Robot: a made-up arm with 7 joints.
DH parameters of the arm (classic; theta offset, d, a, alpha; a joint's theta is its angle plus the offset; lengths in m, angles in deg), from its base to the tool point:
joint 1: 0 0.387 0 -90
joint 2: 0 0 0 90
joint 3: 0 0.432 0.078 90
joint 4: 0 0 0.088 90
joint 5: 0 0.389 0 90
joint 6: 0 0 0.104 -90
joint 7: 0 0.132 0 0
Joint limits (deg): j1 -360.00..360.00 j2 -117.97..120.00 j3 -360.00..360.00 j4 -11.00..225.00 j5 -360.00..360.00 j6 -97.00..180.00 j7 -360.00..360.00
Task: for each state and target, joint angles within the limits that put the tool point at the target. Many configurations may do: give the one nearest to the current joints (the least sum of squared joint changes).
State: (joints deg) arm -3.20 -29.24 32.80 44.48 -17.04 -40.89 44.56
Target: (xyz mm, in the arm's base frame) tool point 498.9 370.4 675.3
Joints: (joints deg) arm 1.53 7.92 33.52 53.74 -15.46 -29.33 44.56
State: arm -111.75 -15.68 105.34 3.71 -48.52 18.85 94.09
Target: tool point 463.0 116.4 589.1
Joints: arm -111.97 20.62 122.63 35.06 -48.40 2.41 94.09
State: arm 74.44 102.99 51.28 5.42 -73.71 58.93 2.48
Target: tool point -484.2 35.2 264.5
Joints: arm 89.04 104.84 79.31 39.75 -74.96 45.18 2.48
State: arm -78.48 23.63 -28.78 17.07 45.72 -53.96 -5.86
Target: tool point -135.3 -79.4 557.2
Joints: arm -83.67 -16.18 -12.79 -11.00 77.59 -97.00 -5.86
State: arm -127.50 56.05 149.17 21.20 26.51 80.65 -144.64
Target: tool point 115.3 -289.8 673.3
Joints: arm -155.79 82.91 126.20 43.59 22.54 81.16 -144.64
